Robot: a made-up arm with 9 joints. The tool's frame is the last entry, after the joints. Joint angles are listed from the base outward.
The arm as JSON. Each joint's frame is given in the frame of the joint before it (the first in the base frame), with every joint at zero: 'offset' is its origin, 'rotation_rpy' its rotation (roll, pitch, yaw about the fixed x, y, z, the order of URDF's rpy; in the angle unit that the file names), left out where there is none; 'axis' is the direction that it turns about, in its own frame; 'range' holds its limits. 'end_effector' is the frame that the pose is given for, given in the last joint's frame.
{
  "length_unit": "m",
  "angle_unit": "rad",
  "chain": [
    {
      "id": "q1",
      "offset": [
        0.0,
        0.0,
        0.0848
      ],
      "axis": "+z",
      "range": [
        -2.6,
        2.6
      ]
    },
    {
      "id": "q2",
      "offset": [
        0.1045,
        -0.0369,
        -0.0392
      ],
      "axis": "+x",
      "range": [
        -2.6,
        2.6
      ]
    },
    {
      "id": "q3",
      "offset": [
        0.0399,
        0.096,
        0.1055
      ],
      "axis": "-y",
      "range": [
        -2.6,
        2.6
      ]
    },
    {
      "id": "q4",
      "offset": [
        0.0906,
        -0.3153,
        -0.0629
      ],
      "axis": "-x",
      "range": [
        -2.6,
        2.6
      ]
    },
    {
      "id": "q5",
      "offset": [
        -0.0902,
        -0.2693,
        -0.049
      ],
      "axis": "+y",
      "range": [
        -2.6,
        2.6
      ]
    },
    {
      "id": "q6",
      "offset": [
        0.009,
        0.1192,
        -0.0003
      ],
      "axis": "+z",
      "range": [
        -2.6,
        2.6
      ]
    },
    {
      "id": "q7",
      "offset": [
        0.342,
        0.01,
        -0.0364
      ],
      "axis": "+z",
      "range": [
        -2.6,
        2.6
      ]
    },
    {
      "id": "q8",
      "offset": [
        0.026,
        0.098,
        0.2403
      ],
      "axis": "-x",
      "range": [
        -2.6,
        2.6
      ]
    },
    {
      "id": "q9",
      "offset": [
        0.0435,
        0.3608,
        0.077
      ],
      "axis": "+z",
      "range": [
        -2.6,
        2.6
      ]
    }
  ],
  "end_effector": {
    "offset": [
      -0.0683,
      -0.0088,
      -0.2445
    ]
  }
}
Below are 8 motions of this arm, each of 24 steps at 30 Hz.
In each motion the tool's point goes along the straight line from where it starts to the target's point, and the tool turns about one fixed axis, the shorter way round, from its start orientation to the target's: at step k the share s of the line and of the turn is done. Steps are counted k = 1, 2, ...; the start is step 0. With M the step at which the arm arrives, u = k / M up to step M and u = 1 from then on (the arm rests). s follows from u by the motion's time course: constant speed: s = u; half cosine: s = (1 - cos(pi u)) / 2; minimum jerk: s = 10 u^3 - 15 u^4 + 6 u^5.
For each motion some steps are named. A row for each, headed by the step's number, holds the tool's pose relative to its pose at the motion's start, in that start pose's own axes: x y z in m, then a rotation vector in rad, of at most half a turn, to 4 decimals.
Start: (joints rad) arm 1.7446 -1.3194 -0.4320 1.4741 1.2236 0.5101 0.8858 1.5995 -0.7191
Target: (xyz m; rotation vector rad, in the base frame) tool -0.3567 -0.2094 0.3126 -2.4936 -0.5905 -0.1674
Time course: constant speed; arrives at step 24
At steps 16, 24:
16: -0.2641 -0.1094 0.4020 0.5126 0.4661 0.0043
24: -0.3961 -0.1641 0.6030 0.7690 0.6992 0.0064

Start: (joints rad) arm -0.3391 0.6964 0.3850 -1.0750 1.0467 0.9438 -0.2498 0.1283 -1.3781
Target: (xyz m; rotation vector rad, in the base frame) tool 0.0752 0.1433 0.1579 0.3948 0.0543 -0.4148
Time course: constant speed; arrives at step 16
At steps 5, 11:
5: 0.1313 -0.0248 -0.1132 -0.2492 -0.1985 -0.0967
11: 0.2888 -0.0546 -0.2490 -0.5482 -0.4367 -0.2128

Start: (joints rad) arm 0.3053 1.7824 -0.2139 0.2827 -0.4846 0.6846 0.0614 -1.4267 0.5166
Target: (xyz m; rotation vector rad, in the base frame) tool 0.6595 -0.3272 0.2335 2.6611 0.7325 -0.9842
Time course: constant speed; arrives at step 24
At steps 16, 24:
16: 0.1871 -0.2047 0.1932 -0.1434 -0.9939 -0.7292
24: 0.2806 -0.3070 0.2899 -0.2151 -1.4908 -1.0938

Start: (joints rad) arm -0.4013 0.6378 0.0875 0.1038 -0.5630 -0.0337 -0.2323 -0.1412 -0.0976
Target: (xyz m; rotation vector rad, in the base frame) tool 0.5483 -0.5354 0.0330 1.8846 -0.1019 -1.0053
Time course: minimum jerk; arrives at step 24
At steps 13, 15, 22, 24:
13: 0.0918 -0.1722 -0.1578 0.4345 0.3860 -0.4760
15: 0.1152 -0.2160 -0.1980 0.5451 0.4843 -0.5971
22: 0.1581 -0.2965 -0.2718 0.7483 0.6648 -0.8196
24: 0.1589 -0.2980 -0.2732 0.7521 0.6682 -0.8238

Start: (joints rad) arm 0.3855 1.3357 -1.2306 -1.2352 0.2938 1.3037 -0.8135 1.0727 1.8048
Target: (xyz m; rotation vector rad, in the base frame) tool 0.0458 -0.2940 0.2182 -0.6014 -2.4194 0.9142
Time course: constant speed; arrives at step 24
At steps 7, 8, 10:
7: 0.0619 0.0971 -0.0572 -0.4968 0.3906 0.3970
8: 0.0708 0.1109 -0.0653 -0.5678 0.4464 0.4537
10: 0.0885 0.1387 -0.0817 -0.7098 0.5580 0.5671

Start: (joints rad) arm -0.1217 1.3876 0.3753 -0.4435 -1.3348 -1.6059 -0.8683 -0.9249 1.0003
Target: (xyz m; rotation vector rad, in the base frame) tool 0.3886 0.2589 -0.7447 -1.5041 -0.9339 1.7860
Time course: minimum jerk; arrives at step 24
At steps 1, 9, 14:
1: -0.0002 -0.0004 0.0001 -0.0007 0.0001 -0.0004
9: -0.0866 -0.1455 0.0276 -0.2637 0.0351 -0.1550
14: -0.2056 -0.3453 0.0656 -0.6261 0.0834 -0.3681

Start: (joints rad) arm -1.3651 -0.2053 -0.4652 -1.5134 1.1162 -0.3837 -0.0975 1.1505 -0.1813
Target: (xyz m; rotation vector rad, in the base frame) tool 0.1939 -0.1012 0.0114 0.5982 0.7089 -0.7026
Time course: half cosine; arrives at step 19
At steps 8, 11, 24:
8: -0.0372 -0.0051 0.0637 -0.0050 -0.0978 -0.0408
11: -0.0615 -0.0085 0.1051 -0.0083 -0.1615 -0.0674
24: -0.0987 -0.0136 0.1688 -0.0133 -0.2593 -0.1082

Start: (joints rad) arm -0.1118 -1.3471 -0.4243 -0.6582 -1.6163 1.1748 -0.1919 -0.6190 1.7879
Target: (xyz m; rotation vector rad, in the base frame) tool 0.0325 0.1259 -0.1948 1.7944 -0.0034 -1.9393
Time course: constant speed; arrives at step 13
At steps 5, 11, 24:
5: -0.0171 0.0460 -0.0338 -0.2418 0.2927 0.1286
11: -0.0376 0.1013 -0.0743 -0.5319 0.6439 0.2830
24: -0.0445 0.1197 -0.0878 -0.6287 0.7610 0.3344

